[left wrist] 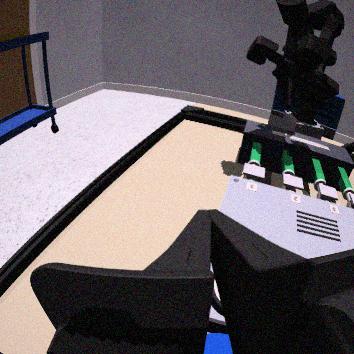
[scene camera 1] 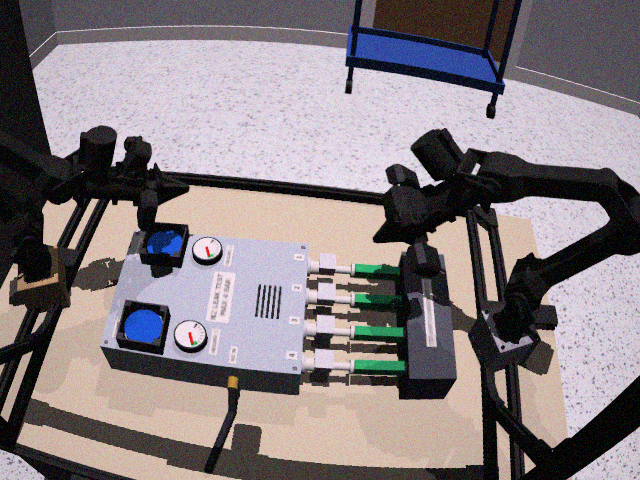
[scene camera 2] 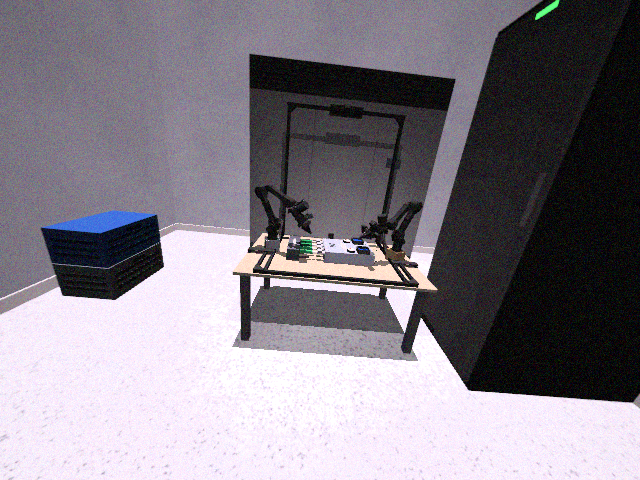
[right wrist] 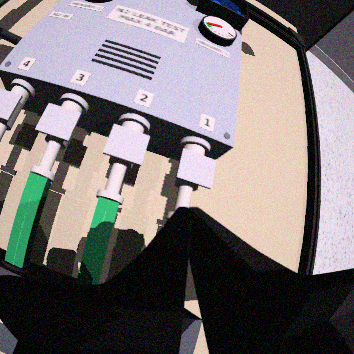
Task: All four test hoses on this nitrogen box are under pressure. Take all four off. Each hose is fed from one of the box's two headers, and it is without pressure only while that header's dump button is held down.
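Frame: origin at the left arm's base, x ahead, y left, z up, level; centimetres.
Seen in the pictures: left gripper, fingertip midpoint: [left wrist: 206, 218] [scene camera 1: 189, 188] [scene camera 2: 359, 237]; right gripper, fingertip midpoint: [left wrist: 287, 106] [scene camera 1: 374, 240] [scene camera 2: 311, 233] [right wrist: 186, 216]; left arm's base at its link origin: [scene camera 1: 37, 267] [scene camera 2: 396, 250]; right arm's base at its link origin: [left wrist: 303, 118] [scene camera 1: 511, 324] [scene camera 2: 272, 238].
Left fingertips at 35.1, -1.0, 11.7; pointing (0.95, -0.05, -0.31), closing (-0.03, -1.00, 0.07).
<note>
Pixels of each thing's top centre, then the offset from my left fingertips to it, as dx, dy, dz. "spot": a spot on its surface instead.
- pale nitrogen box at a spot on its surface: [right wrist: 200, 75] [left wrist: 259, 218] spot: +11.2, -9.9, -12.1
- Hose 1 at a spot on its surface: [right wrist: 196, 167] spot: +22.3, -12.8, -12.4
- hose 2 at a spot on its surface: [right wrist: 102, 215] [scene camera 1: 363, 298] [left wrist: 289, 166] spot: +25.7, -21.8, -13.7
- hose 3 at a spot on its surface: [right wrist: 30, 212] [scene camera 1: 374, 328] [left wrist: 316, 169] spot: +25.0, -28.5, -13.7
- hose 4 at a spot on its surface: [scene camera 1: 379, 366] spot: +22.7, -35.9, -13.7
- far blue dump button at its top centre: [scene camera 1: 164, 243] [right wrist: 223, 4] -6.2, -1.8, -10.5
- dark block at a spot on its surface: [scene camera 1: 443, 330] spot: +35.7, -34.0, -12.1
- black supply line at a spot on its surface: [scene camera 1: 223, 428] spot: -5.0, -37.4, -18.7
The pale nitrogen box [scene camera 1: 242, 258] [scene camera 2: 338, 251] [left wrist: 260, 210] [right wrist: 200, 75] lies on the table. Hose 1 [scene camera 1: 376, 271] [left wrist: 256, 153] [right wrist: 196, 167], hose 2 [scene camera 1: 376, 301] [left wrist: 288, 161] [right wrist: 102, 215], hose 3 [scene camera 1: 378, 332] [left wrist: 318, 170] [right wrist: 30, 212] and hose 4 [scene camera 1: 379, 366] sit at their ports. My left gripper [scene camera 1: 187, 188] [left wrist: 206, 218] is shut, raised above the far blue dump button [scene camera 1: 168, 241] [left wrist: 218, 343]. The near dump button [scene camera 1: 143, 326] is untouched. My right gripper [scene camera 1: 377, 238] [right wrist: 186, 216] is shut and empty, above the hose 1 area, hiding its sleeve in the right wrist view.
A dark block [scene camera 1: 443, 330] stands at the hoses' outer ends. Two gauges, the far one [scene camera 1: 207, 251] and the near one [scene camera 1: 190, 336], have red needles beside green marks. A black supply line [scene camera 1: 223, 428] leaves the box's front. Black rails frame the work area. A blue cart [scene camera 1: 423, 55] stands beyond.
</note>
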